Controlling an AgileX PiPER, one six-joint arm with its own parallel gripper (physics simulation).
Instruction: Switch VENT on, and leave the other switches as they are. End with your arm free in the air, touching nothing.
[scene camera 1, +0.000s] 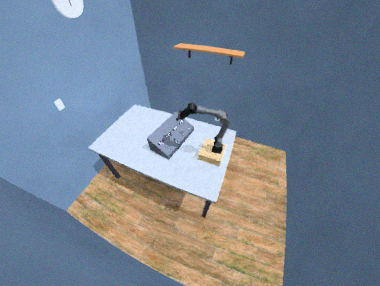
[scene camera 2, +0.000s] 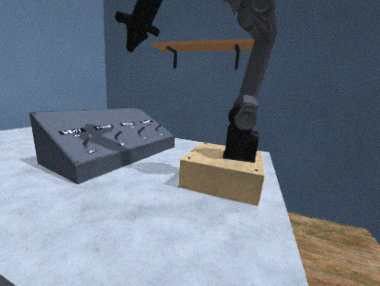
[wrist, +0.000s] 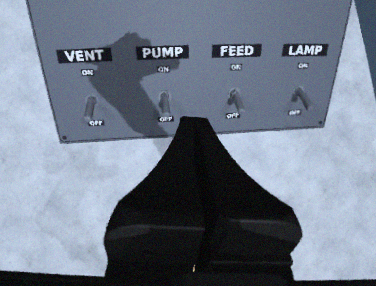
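Observation:
The grey switch panel (scene camera 1: 161, 151) (scene camera 2: 105, 158) (wrist: 200, 20) has a sloped face with switches in a row. In the wrist view the VENT lever (wrist: 90, 108) at the left points down to OFF. The PUMP lever (wrist: 165, 105), the FEED lever (wrist: 236, 101) and the LAMP lever (wrist: 302, 98) also point down toward OFF. My gripper (scene camera 1: 179, 119) (scene camera 2: 131, 49) (wrist: 192, 133) is shut with its fingertips together, holding nothing. It is in the air above the panel, touching no switch. Its tips show between the PUMP and FEED levers in the wrist view.
The arm stands on a wooden block (scene camera 1: 210, 158) (scene camera 2: 220, 181) on the white table (scene camera 1: 120, 150) (scene camera 2: 150, 240), beside the panel. An orange shelf (scene camera 1: 210, 50) (scene camera 2: 200, 46) is on the wall behind. The arm's shadow falls across the panel near VENT and PUMP.

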